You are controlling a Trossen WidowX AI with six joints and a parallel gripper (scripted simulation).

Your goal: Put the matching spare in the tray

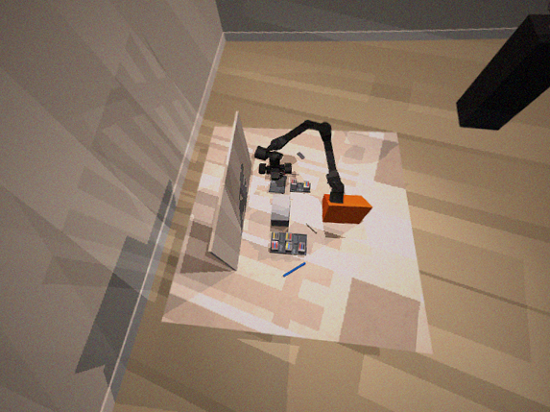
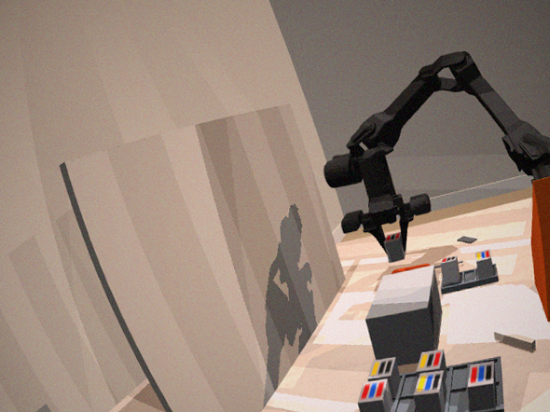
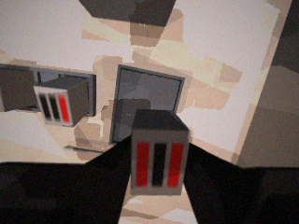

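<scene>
Now: the tray 1 cm behind my gripper tip and 9 cm below it. Round my gripper tip: grey mounted unit (7 cm behind, 21 cm to the left, 4 cm below); then rack (15 cm behind, 9 cm below); then grey spare block (2 cm above).
</scene>
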